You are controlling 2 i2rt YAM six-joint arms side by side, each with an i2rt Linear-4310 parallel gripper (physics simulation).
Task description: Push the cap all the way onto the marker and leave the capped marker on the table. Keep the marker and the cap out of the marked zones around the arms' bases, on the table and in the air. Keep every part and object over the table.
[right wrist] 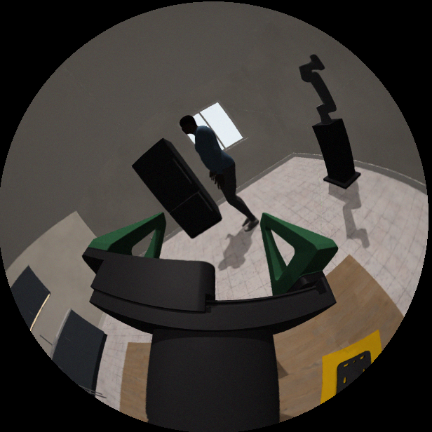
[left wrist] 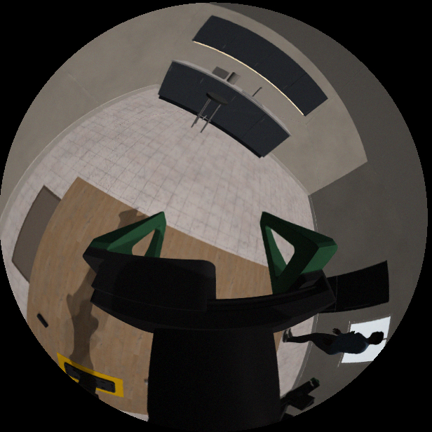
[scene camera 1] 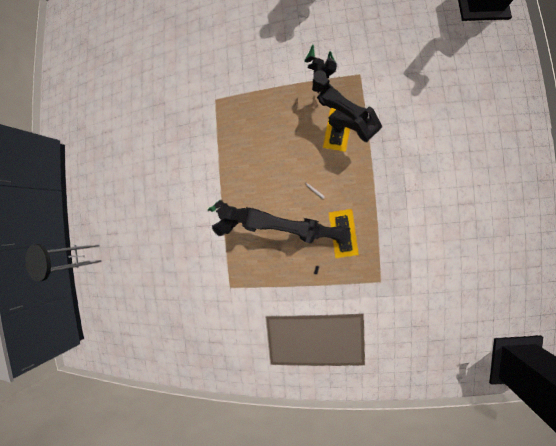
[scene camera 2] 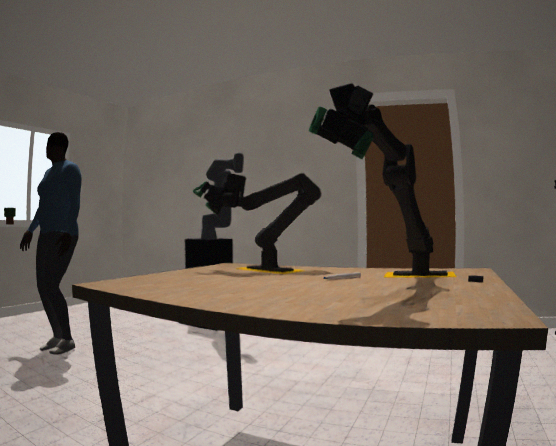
Labels:
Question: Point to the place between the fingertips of the left gripper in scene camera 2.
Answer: At 332, 139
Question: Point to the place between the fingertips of the left gripper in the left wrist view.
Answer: At 212, 216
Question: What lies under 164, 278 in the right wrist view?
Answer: The right gripper.

